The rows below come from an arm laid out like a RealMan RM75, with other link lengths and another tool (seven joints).
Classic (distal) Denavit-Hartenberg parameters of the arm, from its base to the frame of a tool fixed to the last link. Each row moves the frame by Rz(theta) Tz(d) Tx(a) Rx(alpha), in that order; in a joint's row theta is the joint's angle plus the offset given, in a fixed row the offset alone. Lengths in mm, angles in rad.
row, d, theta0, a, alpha
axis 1, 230.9, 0, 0, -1.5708
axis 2, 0, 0, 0, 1.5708
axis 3, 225.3, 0, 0, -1.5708
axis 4, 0, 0, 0, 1.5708
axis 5, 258.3, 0, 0, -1.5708
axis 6, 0, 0, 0, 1.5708
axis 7, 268.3, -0.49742, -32.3, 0.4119
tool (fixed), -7.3, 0, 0, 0
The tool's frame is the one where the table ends.
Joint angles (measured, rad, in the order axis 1, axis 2, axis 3, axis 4, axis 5, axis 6, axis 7), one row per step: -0.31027, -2.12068, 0.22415, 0.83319, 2.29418, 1.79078, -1.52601; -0.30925, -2.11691, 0.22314, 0.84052, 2.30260, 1.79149, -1.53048; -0.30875, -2.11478, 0.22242, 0.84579, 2.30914, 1.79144, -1.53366; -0.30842, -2.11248, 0.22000, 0.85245, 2.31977, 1.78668, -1.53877; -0.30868, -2.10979, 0.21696, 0.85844, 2.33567, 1.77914, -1.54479; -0.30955, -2.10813, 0.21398, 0.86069, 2.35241, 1.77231, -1.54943
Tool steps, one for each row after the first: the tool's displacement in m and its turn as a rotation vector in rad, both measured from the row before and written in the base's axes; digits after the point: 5 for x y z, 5 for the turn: -0.00292, -0.00091, 0.00229, -0.00381, 0.01086, 0.00563; -0.00206, -0.00063, 0.00138, -0.00300, 0.00785, 0.00431; -0.00379, -0.00035, 0.00162, -0.00245, 0.01263, 0.01023; -0.00498, -0.00069, 0.00122, -0.00518, 0.01590, 0.01401; -0.00419, -0.00122, -0.00013, -0.00768, 0.01225, 0.01283
